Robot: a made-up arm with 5 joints. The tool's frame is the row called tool. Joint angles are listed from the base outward. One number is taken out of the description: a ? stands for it. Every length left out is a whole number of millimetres.
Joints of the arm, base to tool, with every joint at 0 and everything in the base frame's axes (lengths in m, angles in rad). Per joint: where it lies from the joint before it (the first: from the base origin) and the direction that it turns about. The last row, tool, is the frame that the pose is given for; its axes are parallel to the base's.
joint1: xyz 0 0 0.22 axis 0 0 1
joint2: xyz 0.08 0.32 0 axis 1 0 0
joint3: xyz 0 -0.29 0.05 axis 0 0 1
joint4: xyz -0.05 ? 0 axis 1 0 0
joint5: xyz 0 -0.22 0.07 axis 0 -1 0
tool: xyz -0.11 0 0.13
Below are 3 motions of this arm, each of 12 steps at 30 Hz.
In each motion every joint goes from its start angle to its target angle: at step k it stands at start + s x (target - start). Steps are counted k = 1, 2, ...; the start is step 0. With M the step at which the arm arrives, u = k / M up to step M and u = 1 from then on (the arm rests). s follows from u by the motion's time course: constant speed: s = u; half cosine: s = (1 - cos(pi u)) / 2; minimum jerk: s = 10 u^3 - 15 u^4 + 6 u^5.
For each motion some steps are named. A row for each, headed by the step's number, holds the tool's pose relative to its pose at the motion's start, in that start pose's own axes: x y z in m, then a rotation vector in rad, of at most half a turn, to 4 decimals.
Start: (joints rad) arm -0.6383 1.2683 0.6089 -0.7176 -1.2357
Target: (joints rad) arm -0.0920 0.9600 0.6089 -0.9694 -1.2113
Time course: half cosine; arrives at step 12
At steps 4, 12:
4: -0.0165 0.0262 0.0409 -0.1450 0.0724 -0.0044
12: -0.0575 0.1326 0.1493 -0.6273 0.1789 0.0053

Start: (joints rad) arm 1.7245 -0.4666 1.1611 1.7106 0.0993
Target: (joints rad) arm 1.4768 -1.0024 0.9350 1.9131 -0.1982
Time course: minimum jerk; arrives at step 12
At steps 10, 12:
10: -0.0988 0.2236 -0.0867 0.0895 -0.2241 -0.4140
12: -0.0992 0.2318 -0.0902 0.0939 -0.2326 -0.4276

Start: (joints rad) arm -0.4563 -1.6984 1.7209 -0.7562 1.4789
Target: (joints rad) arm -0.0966 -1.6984 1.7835 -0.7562 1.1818
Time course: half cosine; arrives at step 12
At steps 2, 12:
2: 0.0175 0.0036 0.0015 0.0009 0.0218 0.0238
12: 0.2518 0.1013 0.0075 -0.0294 0.3297 0.3557

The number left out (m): -0.07
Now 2 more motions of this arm.
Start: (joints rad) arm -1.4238 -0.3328 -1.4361 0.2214 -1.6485
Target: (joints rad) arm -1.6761 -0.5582 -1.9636 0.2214 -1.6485
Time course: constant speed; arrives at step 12
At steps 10, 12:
10: -0.0365 0.0565 -0.2255 0.5749 -0.3303 -0.0275
12: -0.0322 0.0829 -0.2657 0.6857 -0.4010 -0.0278

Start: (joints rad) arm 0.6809 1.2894 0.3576 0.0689 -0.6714
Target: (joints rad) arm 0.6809 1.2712 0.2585 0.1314 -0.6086
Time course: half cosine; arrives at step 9
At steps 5, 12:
5: -0.0168 -0.0014 -0.0166 0.0565 -0.0385 -0.0301
12: -0.0287 -0.0012 -0.0287 0.0954 -0.0672 -0.0526

